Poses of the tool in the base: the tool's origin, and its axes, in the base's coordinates. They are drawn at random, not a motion.
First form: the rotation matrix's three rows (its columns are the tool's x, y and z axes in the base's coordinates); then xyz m. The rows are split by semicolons.
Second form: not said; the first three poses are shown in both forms.
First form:
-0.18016 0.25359 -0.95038; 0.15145 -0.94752 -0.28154; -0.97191 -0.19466 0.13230; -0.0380 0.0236 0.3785
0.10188 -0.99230 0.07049; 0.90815 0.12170 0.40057; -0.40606 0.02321 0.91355; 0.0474 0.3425 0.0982
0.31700 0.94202 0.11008; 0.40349 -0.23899 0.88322; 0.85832 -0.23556 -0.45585; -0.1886 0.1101 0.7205
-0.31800 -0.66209 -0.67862; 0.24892 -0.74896 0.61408; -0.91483 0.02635 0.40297; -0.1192 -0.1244 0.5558
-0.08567 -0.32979 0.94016; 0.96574 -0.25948 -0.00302; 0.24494 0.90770 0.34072; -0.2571 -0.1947 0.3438
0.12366 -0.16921 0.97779; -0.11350 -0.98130 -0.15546; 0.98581 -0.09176 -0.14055; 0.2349 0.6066 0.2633
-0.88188 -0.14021 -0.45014; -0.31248 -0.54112 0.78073; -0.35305 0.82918 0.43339; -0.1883 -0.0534 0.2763
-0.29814 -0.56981 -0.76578; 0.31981 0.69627 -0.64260; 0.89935 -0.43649 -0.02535; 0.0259 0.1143 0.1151
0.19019 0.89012 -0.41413; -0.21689 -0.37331 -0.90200; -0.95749 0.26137 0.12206; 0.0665 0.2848 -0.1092
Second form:
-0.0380 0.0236 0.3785 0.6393 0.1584 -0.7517 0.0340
0.0474 0.3425 0.0982 -0.1291 0.1630 0.6500 0.7309
-0.1886 0.1101 0.7205 -0.7092 -0.4743 -0.3414 0.3944
-0.1192 -0.1244 0.5558 -0.5070 0.2038 0.7858 0.2898
-0.2571 -0.1947 0.3438 0.4564 0.3484 0.6492 0.4989
0.2349 0.6066 0.2633 0.7493 -0.0943 0.6552 0.0213
-0.1883 -0.0534 0.2763 0.2376 -0.4763 -0.8450 0.0510
0.0259 0.1143 0.1151 0.0880 -0.7106 0.3796 0.5858
0.0665 0.2848 -0.1092 0.6003 0.2804 -0.5712 0.4845

